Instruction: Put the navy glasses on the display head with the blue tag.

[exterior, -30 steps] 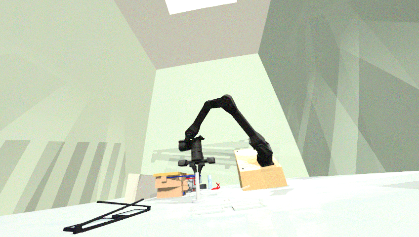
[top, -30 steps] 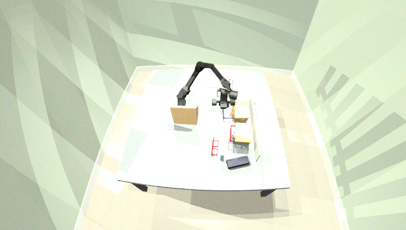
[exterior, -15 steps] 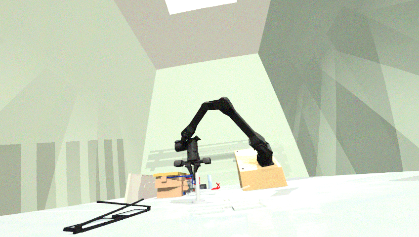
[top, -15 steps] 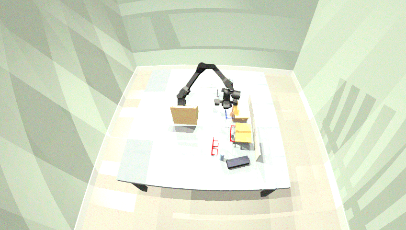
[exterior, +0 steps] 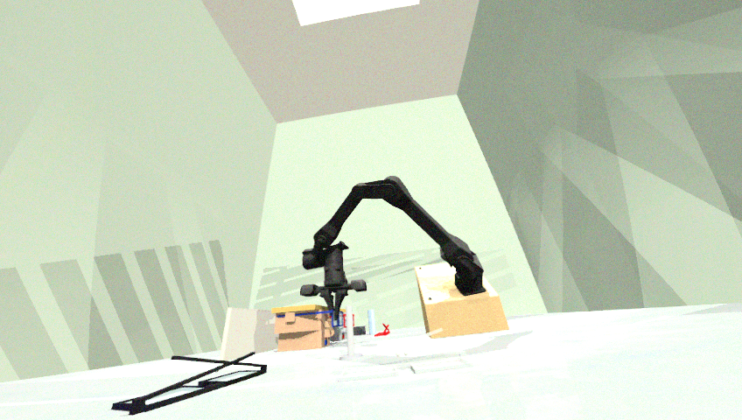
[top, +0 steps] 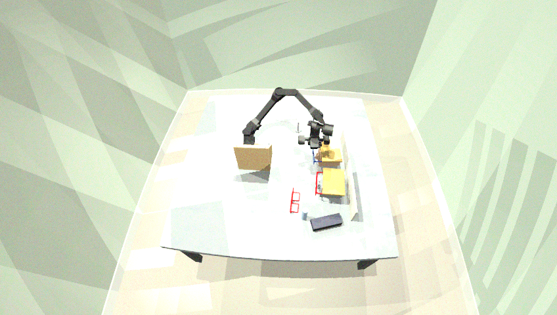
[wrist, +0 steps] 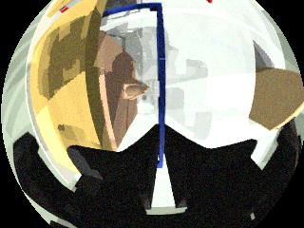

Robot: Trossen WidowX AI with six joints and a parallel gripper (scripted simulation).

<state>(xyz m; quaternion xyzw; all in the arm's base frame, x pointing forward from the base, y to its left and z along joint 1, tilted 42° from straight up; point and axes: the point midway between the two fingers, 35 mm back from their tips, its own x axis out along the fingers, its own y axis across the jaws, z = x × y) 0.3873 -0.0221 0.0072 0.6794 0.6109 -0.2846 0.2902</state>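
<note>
The display head is 7 cm ahead of my gripper tip, 4 cm to the right of it and 1 cm below it. From my gripper tip the other things lie so: pale blue block 42 cm to the right, 8 cm behind, 1 cm below; then tall panel 20 cm ahead, 16 cm to the right, 1 cm below; then grey post 22 cm to the left, 7 cm behind, 4 cm below.
</note>
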